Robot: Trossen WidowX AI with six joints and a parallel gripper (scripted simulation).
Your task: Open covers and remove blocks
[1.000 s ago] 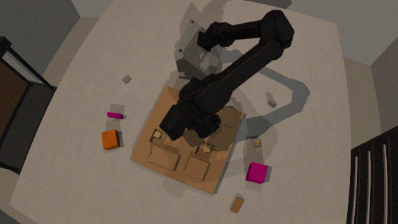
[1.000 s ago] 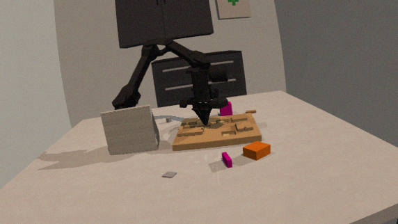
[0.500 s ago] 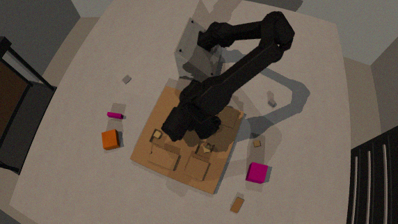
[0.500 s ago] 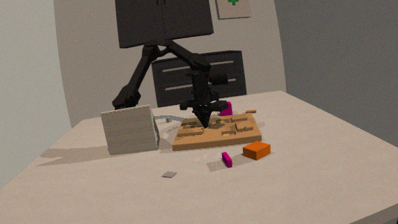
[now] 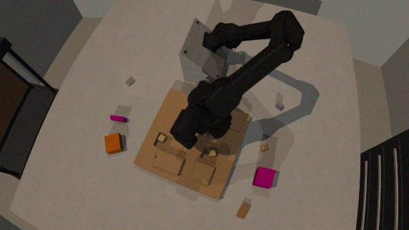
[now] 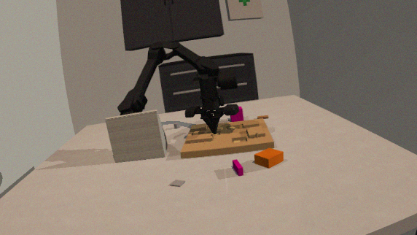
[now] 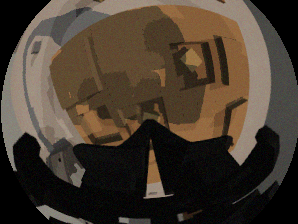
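The tan puzzle board lies 4 cm ahead of my gripper tip and 1 cm to the right of it. Also, from my gripper tip: grey block 12 cm behind, 25 cm to the left, 1 cm below; then magenta cube 14 cm ahead, 21 cm to the left, 1 cm above; then brown tile 25 cm ahead, 16 cm to the left, 2 cm below.
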